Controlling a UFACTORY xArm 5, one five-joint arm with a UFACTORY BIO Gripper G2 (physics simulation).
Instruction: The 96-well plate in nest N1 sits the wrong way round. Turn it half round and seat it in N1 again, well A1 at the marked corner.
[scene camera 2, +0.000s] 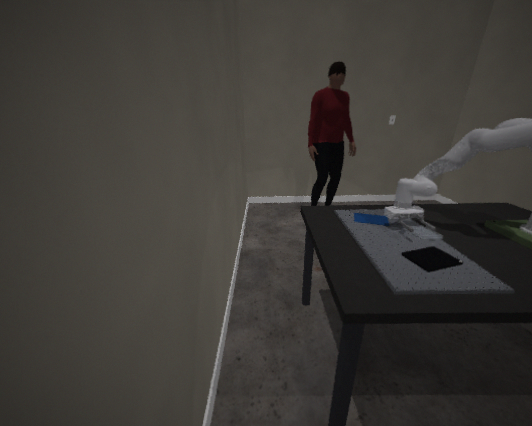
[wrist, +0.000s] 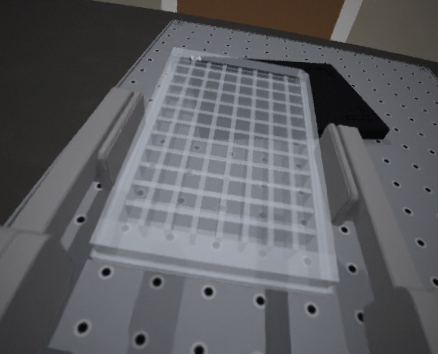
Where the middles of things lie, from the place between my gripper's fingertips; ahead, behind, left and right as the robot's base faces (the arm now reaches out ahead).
I see my gripper 20 mm short of the black nest (scene camera 2: 440, 259), 140 mm to the right of it and 50 mm above it. Also, from my hand: clear 96-well plate (wrist: 224, 182) (10 mm below).
